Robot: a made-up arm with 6 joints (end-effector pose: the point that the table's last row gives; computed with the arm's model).
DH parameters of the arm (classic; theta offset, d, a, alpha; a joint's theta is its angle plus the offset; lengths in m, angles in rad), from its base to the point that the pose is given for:
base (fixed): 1.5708 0.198 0 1.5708
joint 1: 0 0.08 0.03 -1.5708
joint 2: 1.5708 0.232 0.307 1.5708
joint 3: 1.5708 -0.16 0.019 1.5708
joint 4: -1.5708 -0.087 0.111 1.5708
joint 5: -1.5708 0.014 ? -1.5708
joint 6: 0 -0.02 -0.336 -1.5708
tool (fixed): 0 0.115 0 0
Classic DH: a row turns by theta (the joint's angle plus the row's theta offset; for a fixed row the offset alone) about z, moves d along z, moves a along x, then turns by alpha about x.
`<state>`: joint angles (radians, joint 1 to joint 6).
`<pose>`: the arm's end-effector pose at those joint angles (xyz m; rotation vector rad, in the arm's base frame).
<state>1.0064 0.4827 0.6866 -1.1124 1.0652 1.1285</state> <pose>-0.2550 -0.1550 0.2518 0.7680 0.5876 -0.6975</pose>
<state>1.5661 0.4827 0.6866 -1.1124 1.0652 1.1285</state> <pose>-0.2550 -0.1599 0.1613 1.2857 0.7959 -0.5339</pose>
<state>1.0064 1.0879 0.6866 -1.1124 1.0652 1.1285</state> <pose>-0.1572 -0.2505 0.1009 0.7910 0.2337 -0.1866</pose>
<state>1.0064 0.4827 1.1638 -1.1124 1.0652 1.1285</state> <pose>-0.2823 -0.1776 0.2492 0.3657 0.8143 -0.5094</pose>
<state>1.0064 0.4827 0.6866 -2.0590 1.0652 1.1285</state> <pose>-0.1018 -0.2926 0.3876 1.1377 1.4761 -0.8114</pose>
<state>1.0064 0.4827 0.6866 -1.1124 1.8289 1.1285</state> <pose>-0.1755 -0.0702 0.2472 0.0270 0.8994 -0.7271</pose>
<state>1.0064 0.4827 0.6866 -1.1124 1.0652 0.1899</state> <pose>-0.0604 -0.4088 0.2228 1.0863 1.4321 -0.2984</pose>
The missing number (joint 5, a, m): 0.093
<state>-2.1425 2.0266 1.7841 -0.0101 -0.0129 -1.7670</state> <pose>0.3395 -0.1923 0.2389 0.6427 -0.2198 1.1654</pose>
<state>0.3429 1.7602 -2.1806 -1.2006 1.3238 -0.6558</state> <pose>0.5819 -0.3890 0.3060 1.6053 0.5217 2.4525</pose>
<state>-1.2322 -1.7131 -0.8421 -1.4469 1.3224 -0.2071</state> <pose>-0.1778 0.4918 -0.1006 0.6598 -1.5245 -0.6321</pose>
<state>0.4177 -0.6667 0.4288 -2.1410 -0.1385 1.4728</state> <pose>0.0085 0.1523 0.6229 1.3114 -0.8498 -2.6131</pose>
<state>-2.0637 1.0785 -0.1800 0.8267 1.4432 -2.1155</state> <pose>0.2465 0.8318 0.1373 -1.4274 0.4249 -1.3440</pose>
